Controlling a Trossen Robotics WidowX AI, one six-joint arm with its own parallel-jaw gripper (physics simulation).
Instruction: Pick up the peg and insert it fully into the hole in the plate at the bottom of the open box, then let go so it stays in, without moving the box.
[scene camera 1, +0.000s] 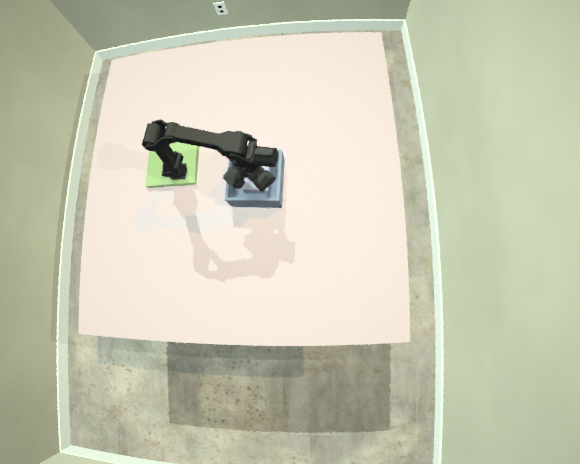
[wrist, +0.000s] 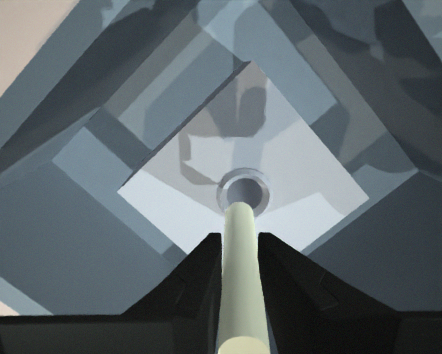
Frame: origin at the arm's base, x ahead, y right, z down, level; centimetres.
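Where they show: gripper, fingertip midpoint: (scene camera 1: 254, 174) (wrist: 239, 244); arm's base, origin of the base link: (scene camera 1: 178, 171).
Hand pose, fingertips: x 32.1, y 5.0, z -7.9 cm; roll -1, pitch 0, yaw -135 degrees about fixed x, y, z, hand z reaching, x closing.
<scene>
Each offset is from my fingertips to the top centre of the thing. "spot": to the spot under its first point. Level surfaces: height alone.
A pale yellow-green round peg {spot: dx +0.3, dy -0.2, dz -1.8 cm} (wrist: 241, 285) stands between the black fingertips of my gripper (wrist: 239, 244) in the wrist view. My gripper is shut on it. The peg's far end shows at the near rim of the round hole (wrist: 245, 193) in the light grey square plate {dx -0.4, dy -0.4, dz +4.3 cm} (wrist: 295, 160). Most of the hole's dark opening is visible beyond the peg tip; whether the tip touches the plate I cannot tell. The plate lies at the bottom of the blue open box {dx -0.4, dy -0.4, dz +0.6 cm} (scene camera 1: 255, 203) (wrist: 60, 240). In the scene view the arm's hand is over the box and hides the peg.
The arm's base stands on a green square pad (scene camera 1: 156, 176), left of the box. The box's raised walls surround the plate and the fingers. The box stands on a large pale pink surface {dz +10.4 cm} (scene camera 1: 325, 250), where the arm's shadow falls in front of the box.
</scene>
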